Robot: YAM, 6 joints.
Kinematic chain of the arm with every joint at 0, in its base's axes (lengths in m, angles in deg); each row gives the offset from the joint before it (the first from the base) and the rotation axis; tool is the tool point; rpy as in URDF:
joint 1: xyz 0 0 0.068 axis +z
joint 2: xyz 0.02 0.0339 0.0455 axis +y
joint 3: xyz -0.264 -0.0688 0 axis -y
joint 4: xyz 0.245 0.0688 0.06 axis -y
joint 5: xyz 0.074 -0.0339 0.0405 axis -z
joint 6: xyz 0.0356 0 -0.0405 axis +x
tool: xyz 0 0 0 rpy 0 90 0
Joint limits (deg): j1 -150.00..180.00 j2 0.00..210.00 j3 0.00..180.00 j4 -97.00..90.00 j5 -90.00..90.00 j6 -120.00..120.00
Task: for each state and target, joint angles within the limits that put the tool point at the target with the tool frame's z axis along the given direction. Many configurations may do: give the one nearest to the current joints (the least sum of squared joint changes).
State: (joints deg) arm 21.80 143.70 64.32 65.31 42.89 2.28
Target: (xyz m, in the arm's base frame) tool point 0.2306 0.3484 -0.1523 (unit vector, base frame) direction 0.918 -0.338 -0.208
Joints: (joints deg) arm 61.23 171.56 88.12 28.42 75.29 2.28
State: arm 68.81 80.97 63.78 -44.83 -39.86 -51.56
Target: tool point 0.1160 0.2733 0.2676 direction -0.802 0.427 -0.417
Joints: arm 60.75 96.04 77.81 -74.43 -65.32 -51.56
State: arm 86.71 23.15 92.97 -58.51 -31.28 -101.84
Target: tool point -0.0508 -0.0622 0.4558 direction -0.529 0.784 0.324
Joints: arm 70.47 11.83 69.90 -28.11 -49.54 -101.84
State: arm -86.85 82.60 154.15 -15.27 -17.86 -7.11
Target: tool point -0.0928 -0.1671 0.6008 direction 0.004 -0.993 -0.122
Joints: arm -125.20 87.26 144.83 -66.15 -35.12 -7.11
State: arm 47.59 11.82 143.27 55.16 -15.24 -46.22
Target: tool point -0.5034 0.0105 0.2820 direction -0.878 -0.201 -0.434
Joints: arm -2.14 5.40 122.02 89.89 13.52 -46.22
